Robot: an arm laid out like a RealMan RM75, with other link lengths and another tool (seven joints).
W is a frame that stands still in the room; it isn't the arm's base.
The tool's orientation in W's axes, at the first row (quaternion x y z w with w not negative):
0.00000, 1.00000, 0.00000, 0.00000
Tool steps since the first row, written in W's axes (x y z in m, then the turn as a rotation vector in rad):
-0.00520, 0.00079, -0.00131, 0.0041, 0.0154, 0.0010
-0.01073, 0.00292, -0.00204, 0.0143, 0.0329, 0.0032
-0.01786, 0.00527, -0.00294, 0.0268, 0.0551, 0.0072
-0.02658, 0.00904, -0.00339, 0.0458, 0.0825, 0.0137
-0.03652, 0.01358, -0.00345, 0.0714, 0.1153, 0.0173
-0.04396, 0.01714, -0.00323, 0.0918, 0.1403, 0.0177
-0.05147, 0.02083, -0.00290, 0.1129, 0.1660, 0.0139
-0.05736, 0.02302, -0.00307, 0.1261, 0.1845, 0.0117
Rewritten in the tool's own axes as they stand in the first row. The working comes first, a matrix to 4 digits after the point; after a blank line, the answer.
The tool's axes in the first row as the columns of a matrix, in W's axes (used below as rounded here):
-1.0000, 0.0000, 0.0000
0.0000, 1.0000, 0.0000
0.0000, 0.0000, -1.0000

0.00520, 0.00079, 0.00131, -0.0041, 0.0154, -0.0010
0.01073, 0.00292, 0.00204, -0.0143, 0.0329, -0.0032
0.01786, 0.00527, 0.00294, -0.0268, 0.0551, -0.0072
0.02658, 0.00904, 0.00339, -0.0458, 0.0825, -0.0137
0.03652, 0.01358, 0.00345, -0.0714, 0.1153, -0.0173
0.04396, 0.01714, 0.00323, -0.0918, 0.1403, -0.0177
0.05147, 0.02083, 0.00290, -0.1129, 0.1660, -0.0139
0.05736, 0.02302, 0.00307, -0.1261, 0.1845, -0.0117

